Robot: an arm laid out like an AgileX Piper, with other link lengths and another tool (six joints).
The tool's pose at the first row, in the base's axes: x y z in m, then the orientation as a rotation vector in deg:
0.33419, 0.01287, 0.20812, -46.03, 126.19, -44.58
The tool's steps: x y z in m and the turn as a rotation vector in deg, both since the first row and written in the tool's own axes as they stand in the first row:
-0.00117, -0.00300, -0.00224, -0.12, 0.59, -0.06
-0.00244, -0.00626, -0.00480, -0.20, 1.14, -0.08
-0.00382, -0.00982, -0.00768, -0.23, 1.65, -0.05
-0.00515, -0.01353, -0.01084, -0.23, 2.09, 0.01
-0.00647, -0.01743, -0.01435, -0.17, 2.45, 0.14
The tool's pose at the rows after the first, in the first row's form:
0.33420, 0.01247, 0.21202, -46.03, 126.76, -44.82
0.33411, 0.01207, 0.21634, -45.96, 127.29, -45.05
0.33395, 0.01165, 0.22110, -45.83, 127.76, -45.29
0.33360, 0.01119, 0.22612, -45.65, 128.17, -45.51
0.33305, 0.01071, 0.23148, -45.39, 128.48, -45.71

